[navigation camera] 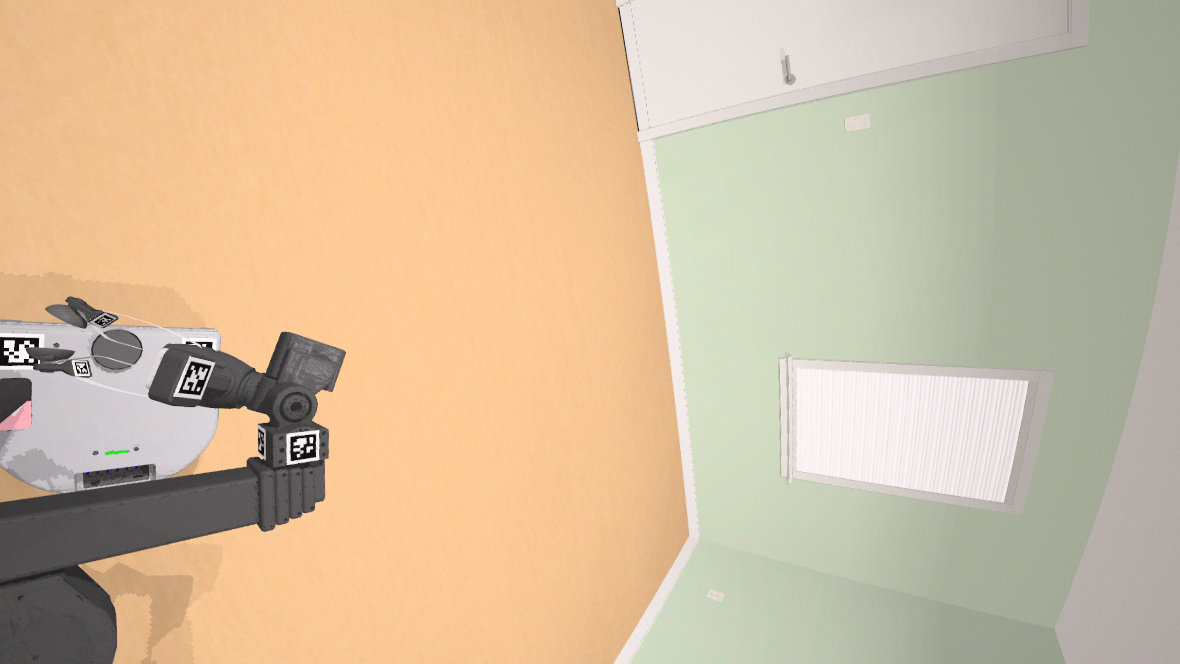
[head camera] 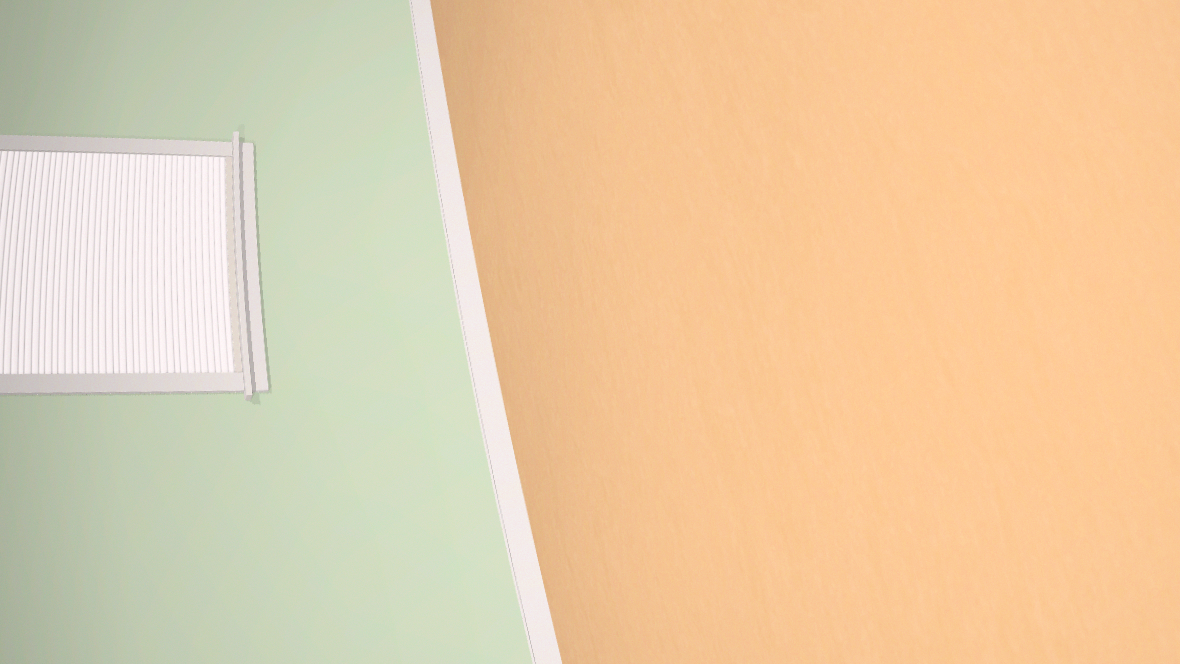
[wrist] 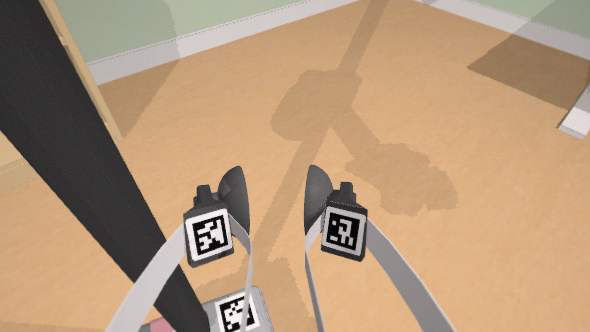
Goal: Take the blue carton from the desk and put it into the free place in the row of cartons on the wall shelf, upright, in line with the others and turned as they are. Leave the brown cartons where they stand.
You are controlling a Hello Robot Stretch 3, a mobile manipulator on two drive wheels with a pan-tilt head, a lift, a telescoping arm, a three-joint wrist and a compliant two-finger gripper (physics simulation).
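Where they show: gripper, fingertip midpoint: [navigation camera: 41, 328] [wrist: 275, 190]; robot's base, link origin: [navigation camera: 118, 347].
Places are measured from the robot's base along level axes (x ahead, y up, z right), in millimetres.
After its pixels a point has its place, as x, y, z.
Note:
The blue carton, the brown cartons and the wall shelf do not show in the head, navigation or wrist view. My gripper [navigation camera: 51, 335] @[46, 543, -64] [wrist: 275, 190] @[46, 543, -64] is open, with bare floor seen between its fingertips in the wrist view. In the navigation view it hangs over my base at the left, with the wrist folded back beside the arm. At the right edge of the wrist view, a white foot [wrist: 576, 122], which looks like part of the desk, stands on the floor. The desk top does not show.
A window with a white blind [head camera: 115, 264] @[-392, 1225, 2834] [navigation camera: 907, 433] @[-414, 1485, 2844] is on the green wall. A white door [navigation camera: 874, 41] @[1519, 1322, 2091] is at the top of the navigation view. A pale wooden unit [wrist: 71, 50] @[-234, 312, -831] shows partly behind the dark mast at the left of the wrist view. Shadows lie on the floor.

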